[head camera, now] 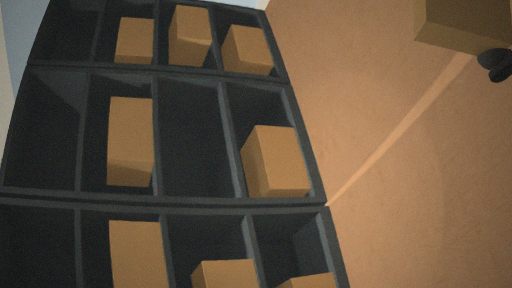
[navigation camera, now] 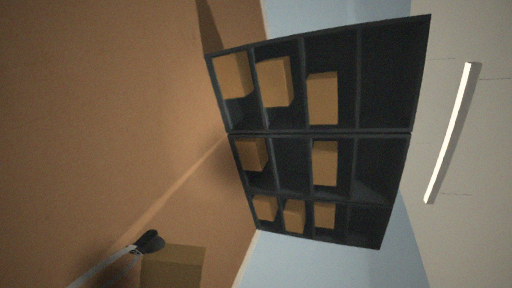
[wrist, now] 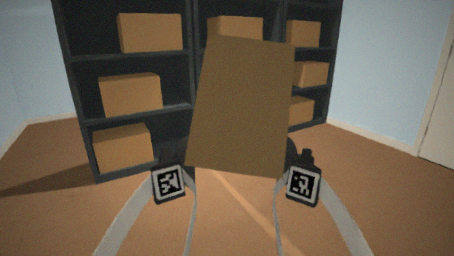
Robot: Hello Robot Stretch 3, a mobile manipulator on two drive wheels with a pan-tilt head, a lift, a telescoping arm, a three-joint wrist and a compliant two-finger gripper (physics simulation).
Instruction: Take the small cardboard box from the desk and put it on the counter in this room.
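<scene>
The small cardboard box (head camera: 462, 22) (navigation camera: 172, 265) (wrist: 242, 105) is between the two fingertips of my gripper (wrist: 236, 152), which is shut on it. In the wrist view the box stands up from the fingertips, tilted slightly, with a dark fingertip at each side of its lower end. In the head camera view it shows at the top right, cut off by the frame edge, with dark fingertips below it. In the navigation camera view it is at the bottom, beside a dark fingertip. It is held up over the brown floor. The desk and the counter do not show in these views.
A tall dark shelf unit (head camera: 165, 201) (navigation camera: 320, 134) (wrist: 80, 120) with several larger cardboard boxes stands beyond the held box. Brown floor (head camera: 400, 200) (navigation camera: 125, 100) (wrist: 240, 230) lies before it. Blue walls (wrist: 385, 65) and a pale door (wrist: 440, 135) are behind and to the right in the wrist view.
</scene>
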